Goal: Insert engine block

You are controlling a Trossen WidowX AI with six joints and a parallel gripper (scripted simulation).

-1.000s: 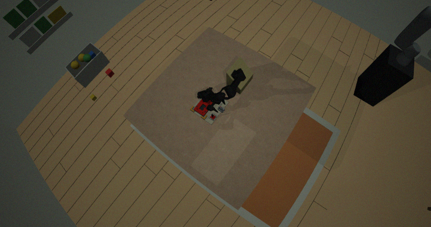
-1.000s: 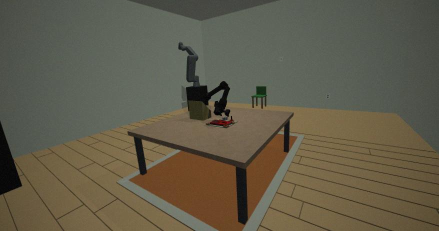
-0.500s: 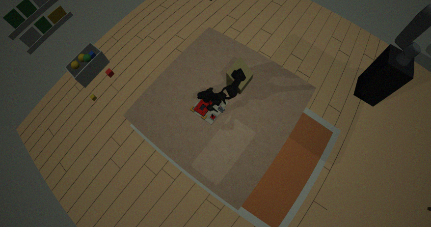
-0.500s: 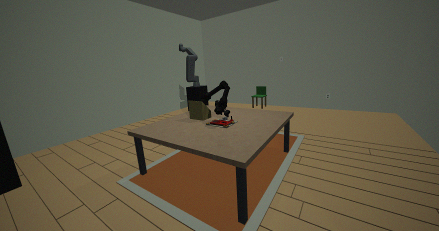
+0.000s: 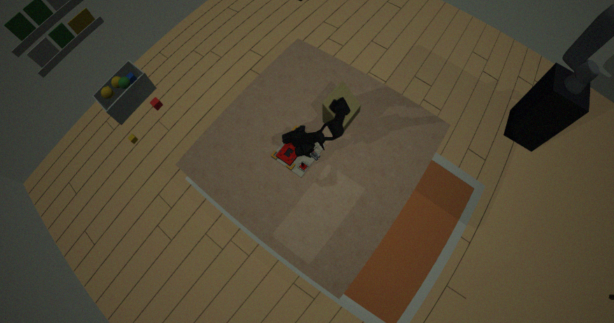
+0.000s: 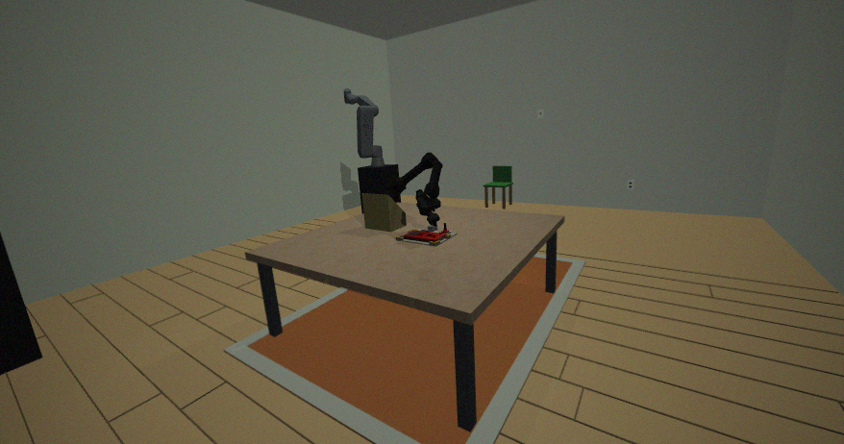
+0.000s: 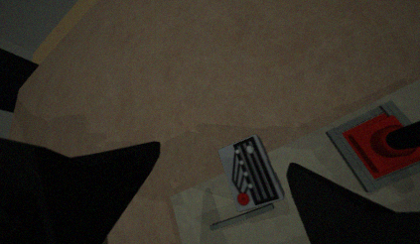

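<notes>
Right now the grey engine block is 40 mm below my gripper tip, 10 mm to the right of it and 10 mm ahead of it.
</notes>
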